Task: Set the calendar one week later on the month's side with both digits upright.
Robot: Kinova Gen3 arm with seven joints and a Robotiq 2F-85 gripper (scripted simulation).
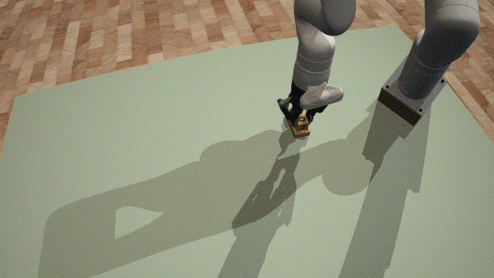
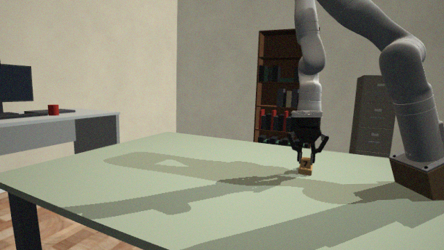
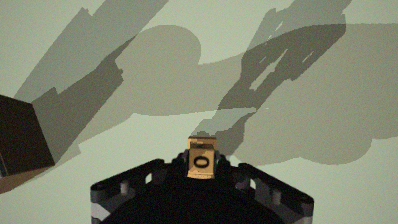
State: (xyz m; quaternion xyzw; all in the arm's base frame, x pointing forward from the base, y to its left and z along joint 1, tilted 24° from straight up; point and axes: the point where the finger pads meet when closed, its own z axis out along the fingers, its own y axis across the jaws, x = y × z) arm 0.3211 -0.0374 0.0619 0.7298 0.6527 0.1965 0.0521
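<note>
Now: hand 2 cm to the left of the wooden tray and 4 cm above it. From my hand the other things lie so: cube: 3 cm to the right, 2 cm below.
</note>
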